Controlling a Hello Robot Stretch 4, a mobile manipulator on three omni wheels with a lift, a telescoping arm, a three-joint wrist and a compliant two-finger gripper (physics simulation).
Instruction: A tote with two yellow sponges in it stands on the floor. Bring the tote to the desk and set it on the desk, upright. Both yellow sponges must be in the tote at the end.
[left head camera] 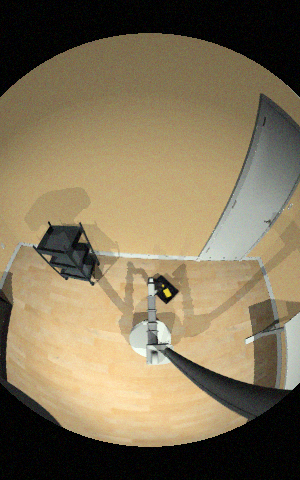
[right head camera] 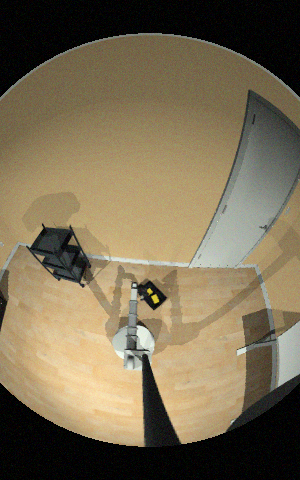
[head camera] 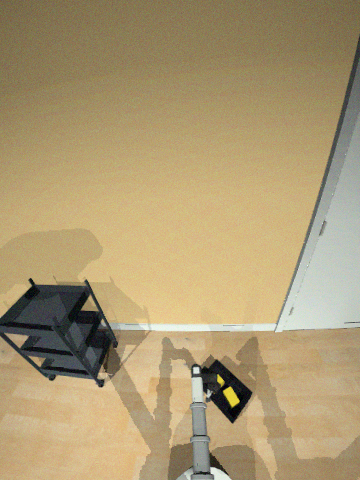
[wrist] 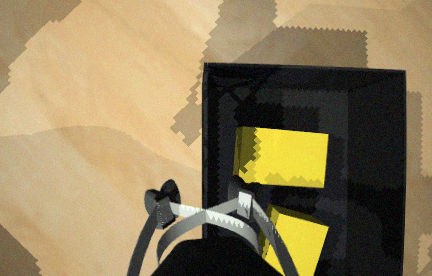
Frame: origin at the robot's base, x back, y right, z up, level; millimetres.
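Seen in the pictures: gripper, fingertip midpoint: (left head camera: 155,292) (right head camera: 143,297) (head camera: 211,395) (wrist: 203,192).
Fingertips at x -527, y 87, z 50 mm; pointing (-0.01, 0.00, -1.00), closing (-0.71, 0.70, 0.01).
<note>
Offsets run from my fingertips to a thing's top centre.
The black tote @[dy +93, dx -45, dz +23 mm] (head camera: 244,392) (left head camera: 172,289) (right head camera: 160,295) (wrist: 375,150) stands upright on the floor. One yellow sponge @[dy +135, dx -2, dz -29 mm] (head camera: 231,396) (left head camera: 167,292) (right head camera: 155,299) (wrist: 290,157) lies flat in it. The other yellow sponge @[dy +47, dx -84, dz -29 mm] (head camera: 220,380) (right head camera: 149,291) (wrist: 298,242) lies beside it in the tote, partly hidden by the gripper. My gripper (head camera: 214,382) (left head camera: 158,287) (right head camera: 144,290) (wrist: 203,192) is open over the tote's long side wall. In the wrist view one fingertip is outside that wall and the other inside, with a gap on each side. The fingertips' depth against the rim is unclear.
A dark three-shelf cart (head camera: 75,345) (left head camera: 56,260) stands at the left by the wall. A grey door (head camera: 335,250) (left head camera: 250,200) is at the right. A white surface (left head camera: 294,355) (right head camera: 290,352), perhaps the desk, shows at the right edge with a bar at floor level.
</note>
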